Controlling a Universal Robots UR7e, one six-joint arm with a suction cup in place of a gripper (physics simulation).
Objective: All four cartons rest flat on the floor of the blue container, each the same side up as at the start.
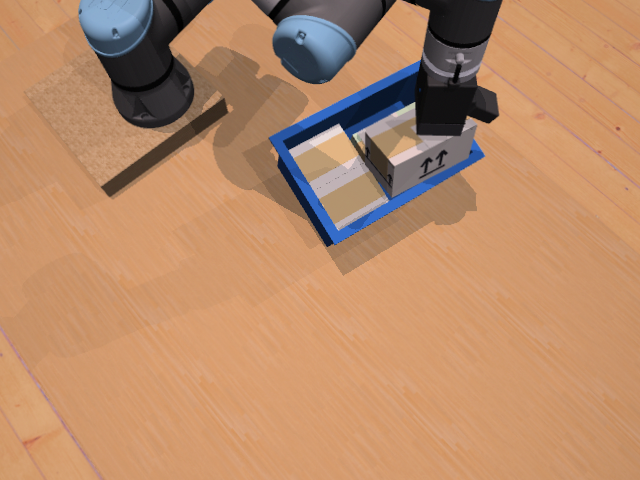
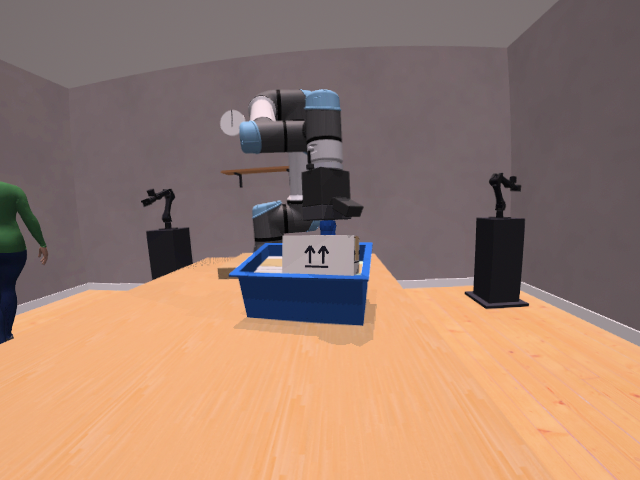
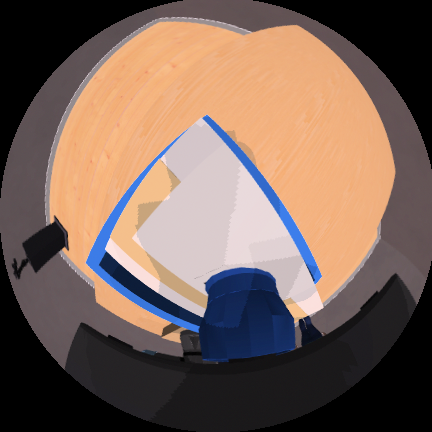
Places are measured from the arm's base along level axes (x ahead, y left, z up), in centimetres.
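Where they show: hand at its tool point: (image 2: 328, 242) (image 3: 237, 268); arm's base at its link origin: (image 1: 155, 94) (image 3: 198, 334).
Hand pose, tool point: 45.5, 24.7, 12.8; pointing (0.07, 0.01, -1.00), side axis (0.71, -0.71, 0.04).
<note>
Things, the pixels of their top centre, and the offset from my tool point, as dx, dy, dz. "pt": a spot on its surface instead.
- tan carton at its top centre: (image 3: 256, 308) (image 1: 424, 128) (image 2: 321, 233) -0.6, -1.5, +1.9
- third carton at a spot on its surface: (image 1: 405, 110) pt -8.1, +4.1, -6.2
My suction gripper (image 2: 327, 227) (image 3: 241, 285) is on the top of a white and tan carton (image 1: 379, 180) (image 2: 294, 245) (image 3: 210, 215) and holds it. Its arrows point up and it looks level. It stands well above the rim of the blue container (image 1: 361, 222) (image 2: 305, 299) (image 3: 276, 199), over the right half; its bottom edge seems about level with the near rim. Two cartons, an upper one (image 1: 323, 155) and a lower one (image 1: 351, 198), lie flat side by side in the left half. A third carton (image 1: 405, 110) with pale green tape shows behind the held one, mostly hidden.
The container stands on the wooden table. The robot base is on a tan board (image 1: 67, 113) to its left. Two black pedestals (image 2: 498, 258) (image 2: 169, 253) with small arms and a person in green (image 2: 10, 222) are farther off.
</note>
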